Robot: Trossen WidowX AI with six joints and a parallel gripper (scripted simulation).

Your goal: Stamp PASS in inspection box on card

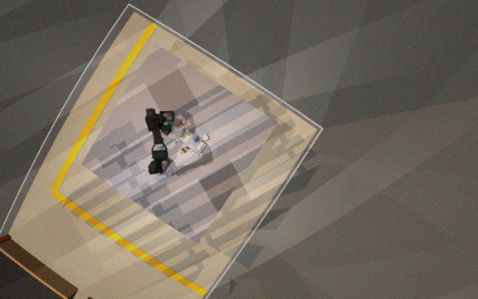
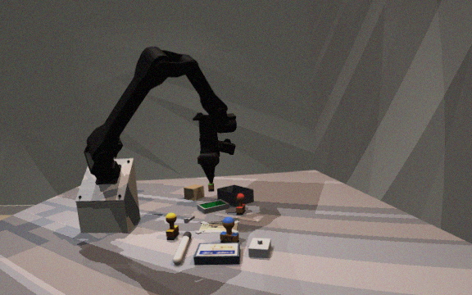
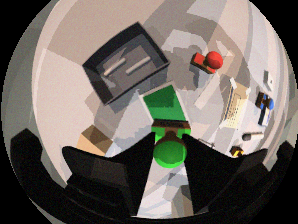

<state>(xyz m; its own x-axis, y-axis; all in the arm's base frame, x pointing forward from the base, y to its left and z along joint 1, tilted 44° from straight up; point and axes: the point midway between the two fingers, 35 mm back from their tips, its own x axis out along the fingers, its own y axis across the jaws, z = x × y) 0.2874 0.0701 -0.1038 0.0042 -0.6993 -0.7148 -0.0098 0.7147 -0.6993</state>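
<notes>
Now: the green ink pad 9 cm below my gripper tip. Round my gripper tip: green-knobbed stamp (1 cm below); dark tray (8 cm below, 8 cm ahead, 7 cm to the left); red-knobbed stamp (9 cm ahead, 7 cm below, 6 cm to the right).
</notes>
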